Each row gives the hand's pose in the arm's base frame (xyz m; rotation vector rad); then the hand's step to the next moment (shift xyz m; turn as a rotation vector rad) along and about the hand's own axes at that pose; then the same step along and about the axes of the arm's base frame.
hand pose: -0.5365 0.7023 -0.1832 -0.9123 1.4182 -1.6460
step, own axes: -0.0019 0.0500 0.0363 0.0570 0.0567 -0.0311
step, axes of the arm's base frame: 0.0379 -0.0189 -0.0451 -0.0479 -0.0421 -0.0581
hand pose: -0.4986 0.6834 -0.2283 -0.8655 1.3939 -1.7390
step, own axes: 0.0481 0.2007 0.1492 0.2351 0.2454 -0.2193
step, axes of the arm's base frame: 0.1293 -0.1428 -0.1666 -0.2736 -0.1307 -0.2676
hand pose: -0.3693 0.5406 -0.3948 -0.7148 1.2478 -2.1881
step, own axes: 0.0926 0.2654 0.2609 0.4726 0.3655 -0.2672
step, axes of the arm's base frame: 0.1523 -0.3369 -0.1020 -0.4571 -0.3116 -0.3496
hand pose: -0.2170 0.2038 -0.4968 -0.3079 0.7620 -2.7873
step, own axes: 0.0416 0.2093 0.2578 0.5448 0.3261 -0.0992
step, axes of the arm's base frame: 0.0633 -0.3082 0.1139 -0.4885 -0.3780 -0.1775
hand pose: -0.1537 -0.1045 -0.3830 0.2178 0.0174 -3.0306
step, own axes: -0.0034 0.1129 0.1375 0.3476 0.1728 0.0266
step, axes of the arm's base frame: -0.0045 -0.1145 0.1361 -0.3281 -0.2078 -0.0241
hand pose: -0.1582 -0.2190 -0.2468 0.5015 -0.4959 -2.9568
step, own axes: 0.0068 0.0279 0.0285 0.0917 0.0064 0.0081
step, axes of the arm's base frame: -0.0147 -0.0188 0.0327 -0.0887 -0.0176 -0.0185
